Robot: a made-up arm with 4 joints.
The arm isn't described. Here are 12 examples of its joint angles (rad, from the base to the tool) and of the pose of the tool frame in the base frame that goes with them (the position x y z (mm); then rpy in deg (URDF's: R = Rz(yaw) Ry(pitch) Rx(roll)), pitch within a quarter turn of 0, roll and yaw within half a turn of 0).
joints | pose
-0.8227 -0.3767 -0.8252 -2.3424 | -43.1 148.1 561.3 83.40 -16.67 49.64
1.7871 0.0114 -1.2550 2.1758 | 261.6 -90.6 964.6 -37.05 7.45 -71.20
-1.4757 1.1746 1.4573 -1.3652 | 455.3 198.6 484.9 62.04 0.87 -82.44
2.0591 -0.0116 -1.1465 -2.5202 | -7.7 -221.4 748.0 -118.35 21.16 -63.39
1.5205 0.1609 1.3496 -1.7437 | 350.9 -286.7 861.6 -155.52 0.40 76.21
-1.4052 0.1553 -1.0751 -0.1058 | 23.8 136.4 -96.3 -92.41 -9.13 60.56
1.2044 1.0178 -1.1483 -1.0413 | 288.3 83.4 1256.8 83.47 -1.53 -73.94
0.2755 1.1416 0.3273 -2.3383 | 214.8 218.4 923.9 143.88 32.78 -61.73
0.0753 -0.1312 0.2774 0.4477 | -11.6 580.9 814.7 -19.47 15.18 8.87
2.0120 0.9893 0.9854 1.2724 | 451.9 -448.5 1074.5 82.41 2.61 69.89
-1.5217 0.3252 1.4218 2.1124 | 48.5 160.2 69.9 174.26 4.59 -79.72
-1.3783 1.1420 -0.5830 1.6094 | 500.5 -53.2 142.7 136.74 -57.49 47.02
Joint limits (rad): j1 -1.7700..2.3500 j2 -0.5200..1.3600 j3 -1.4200..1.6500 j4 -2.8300..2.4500
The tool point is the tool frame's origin. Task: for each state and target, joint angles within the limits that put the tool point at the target. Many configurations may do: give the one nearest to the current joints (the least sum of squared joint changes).
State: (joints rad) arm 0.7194 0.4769 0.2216 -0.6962
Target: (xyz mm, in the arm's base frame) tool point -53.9 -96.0 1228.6
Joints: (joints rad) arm 1.1867 -0.0881 -0.2431 -0.3802
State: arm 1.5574 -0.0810 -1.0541 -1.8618
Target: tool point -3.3 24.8 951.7
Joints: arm 1.2095 0.4214 -1.3200 -2.2133
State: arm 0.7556 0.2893 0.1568 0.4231
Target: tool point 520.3 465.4 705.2
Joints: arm 0.3202 1.0586 -0.3818 1.2291
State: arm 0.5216 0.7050 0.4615 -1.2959
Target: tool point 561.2 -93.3 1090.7
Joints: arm 0.8253 1.2679 0.5570 -0.6213
